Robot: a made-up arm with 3 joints.
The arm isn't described. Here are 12 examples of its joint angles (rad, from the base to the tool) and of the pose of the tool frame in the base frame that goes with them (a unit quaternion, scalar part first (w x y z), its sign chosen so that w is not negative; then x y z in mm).
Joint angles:
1: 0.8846 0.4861 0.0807
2: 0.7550 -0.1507 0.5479
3: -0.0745 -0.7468 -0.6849
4: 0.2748 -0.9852 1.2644
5: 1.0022 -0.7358 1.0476
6: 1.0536 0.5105 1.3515
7: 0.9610 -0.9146 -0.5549
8: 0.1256 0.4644 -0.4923
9: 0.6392 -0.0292 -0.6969
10: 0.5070 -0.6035 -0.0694
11: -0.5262 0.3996 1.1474
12: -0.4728 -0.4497 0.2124
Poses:
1: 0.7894 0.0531 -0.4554 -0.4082 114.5 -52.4 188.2
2: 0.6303 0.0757 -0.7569 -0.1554 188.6 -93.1 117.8
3: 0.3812 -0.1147 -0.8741 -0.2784 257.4 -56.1 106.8
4: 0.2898 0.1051 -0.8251 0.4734 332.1 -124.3 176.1
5: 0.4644 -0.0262 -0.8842 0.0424 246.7 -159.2 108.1
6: 0.5776 0.5027 -0.6283 -0.1376 163.1 -65.2 151.2
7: 0.2304 -0.3559 -0.6960 -0.5795 256.4 -100.0 89.6
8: 0.8266 -0.2052 -0.4894 -0.1874 106.8 -62.3 199.3
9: 0.6157 -0.2925 -0.5198 -0.5149 156.0 -31.0 145.7
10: 0.4626 -0.1350 -0.8400 -0.2493 232.8 -94.6 105.3
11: 0.6676 0.4294 -0.3213 0.5164 200.6 -88.4 169.7
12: 0.4889 0.1475 -0.8056 0.3005 253.8 -80.1 135.8
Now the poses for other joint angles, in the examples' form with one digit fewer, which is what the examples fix.
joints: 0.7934 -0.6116 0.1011
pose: 0.460 -0.161 -0.821 -0.297 225 -104 99
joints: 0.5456 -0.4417 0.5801
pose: 0.541 0.049 -0.839 -0.006 232 -113 116
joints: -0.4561 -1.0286 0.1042
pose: 0.236 0.159 -0.933 0.220 321 -48 146
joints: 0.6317 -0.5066 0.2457
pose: 0.515 -0.071 -0.835 -0.178 223 -104 107
